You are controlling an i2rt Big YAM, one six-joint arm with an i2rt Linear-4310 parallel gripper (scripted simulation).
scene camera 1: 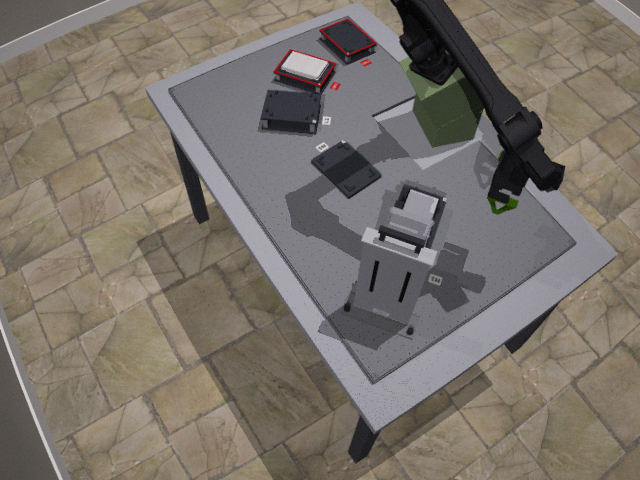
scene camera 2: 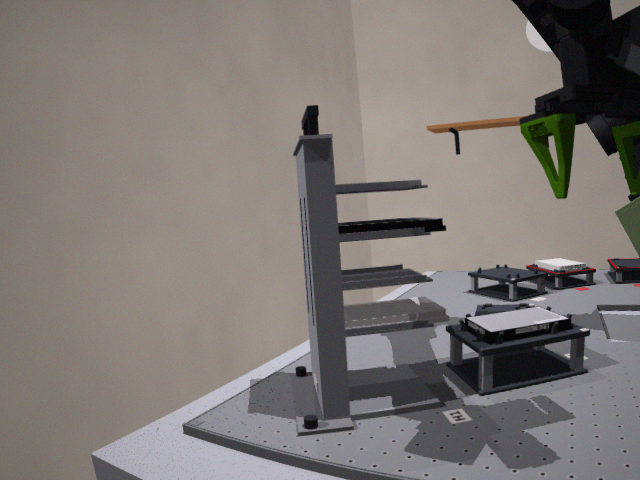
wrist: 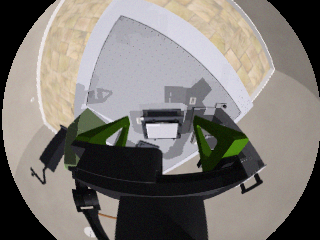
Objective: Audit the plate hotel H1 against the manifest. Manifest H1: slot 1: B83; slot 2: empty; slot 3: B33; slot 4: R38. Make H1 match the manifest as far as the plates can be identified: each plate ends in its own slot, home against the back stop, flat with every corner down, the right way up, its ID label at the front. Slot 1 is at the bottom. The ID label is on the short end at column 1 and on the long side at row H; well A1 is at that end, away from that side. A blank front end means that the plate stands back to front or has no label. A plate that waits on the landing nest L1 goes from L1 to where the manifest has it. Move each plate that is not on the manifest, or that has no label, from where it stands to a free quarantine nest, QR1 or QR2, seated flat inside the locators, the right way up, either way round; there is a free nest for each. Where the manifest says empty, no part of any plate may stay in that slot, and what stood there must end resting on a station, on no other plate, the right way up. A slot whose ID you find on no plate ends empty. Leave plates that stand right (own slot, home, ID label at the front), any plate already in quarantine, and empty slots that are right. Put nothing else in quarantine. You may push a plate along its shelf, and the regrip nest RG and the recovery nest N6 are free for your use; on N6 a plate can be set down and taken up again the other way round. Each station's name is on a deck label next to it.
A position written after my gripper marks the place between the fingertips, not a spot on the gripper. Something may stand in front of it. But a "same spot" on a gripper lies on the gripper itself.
My gripper shows in scene camera 1, in scene camera 2 and in the wrist view (161,119). One and the same spot on my gripper: (scene camera 1: 494,195) is (scene camera 2: 524,117). One and the same spot on a landing nest L1: (scene camera 1: 285,106) is (scene camera 2: 501,272).
